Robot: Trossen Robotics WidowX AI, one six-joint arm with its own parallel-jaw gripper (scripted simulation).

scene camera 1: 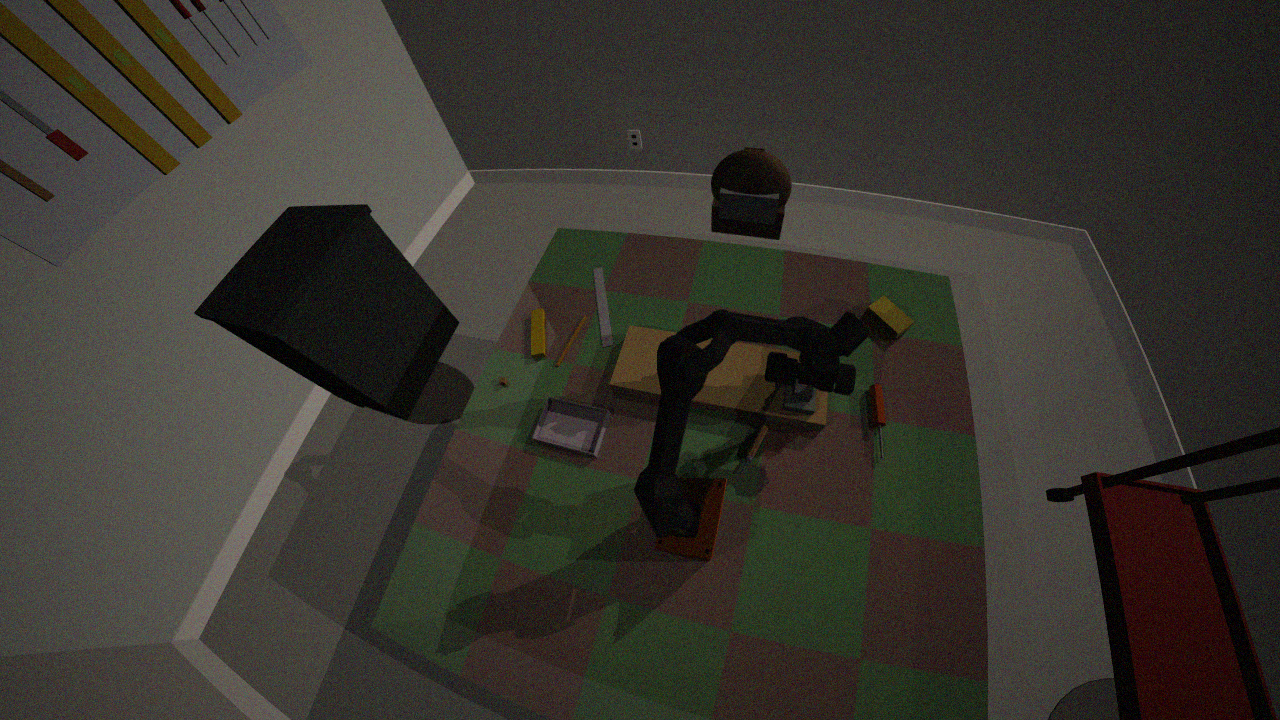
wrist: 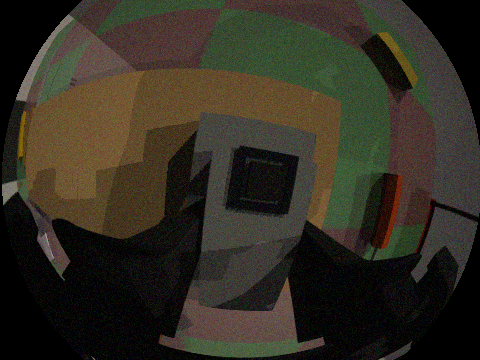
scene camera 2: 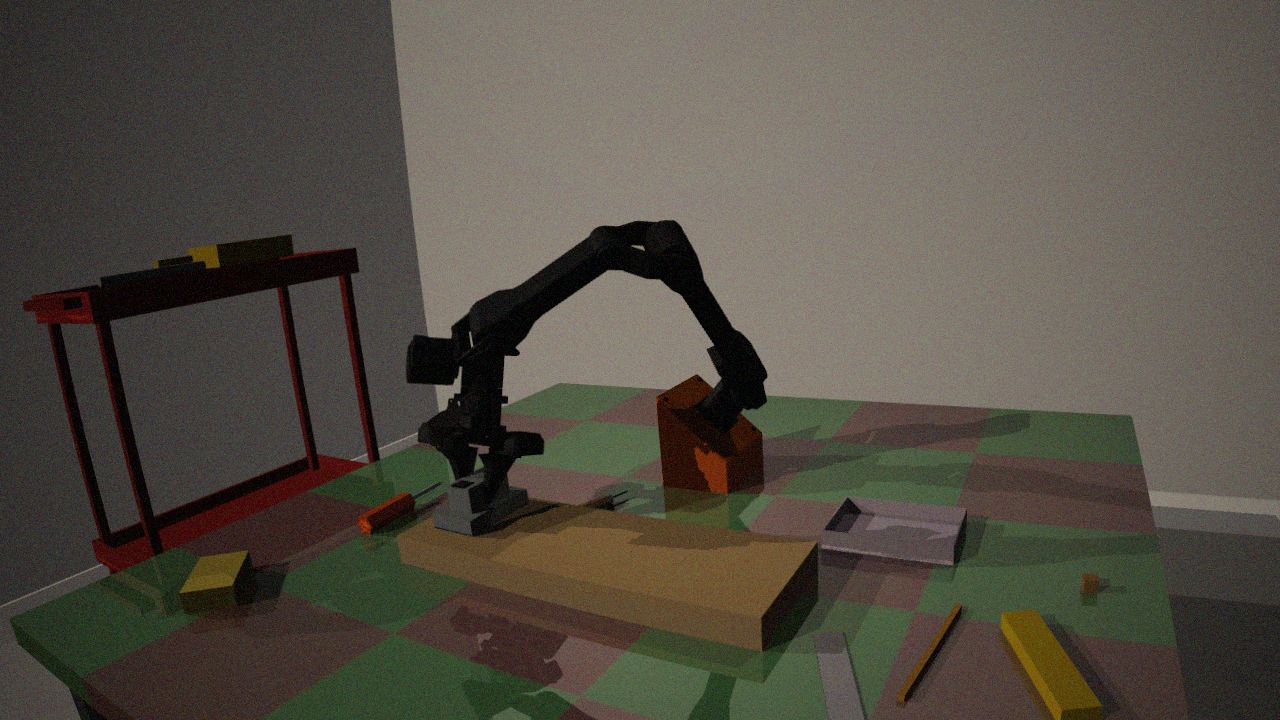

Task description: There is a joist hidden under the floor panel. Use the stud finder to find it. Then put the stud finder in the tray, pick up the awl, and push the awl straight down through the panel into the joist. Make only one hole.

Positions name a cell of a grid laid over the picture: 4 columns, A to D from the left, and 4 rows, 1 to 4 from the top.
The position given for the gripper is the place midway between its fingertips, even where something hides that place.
Note:
In view: the gripper (scene camera 2: B3), a stud finder (wrist: C2), a grey ruler (scene camera 1: B2) and a grey tray (scene camera 2: C3).
The gripper is seen too in scene camera 1 (scene camera 1: C3) and in the wrist view (wrist: C3).

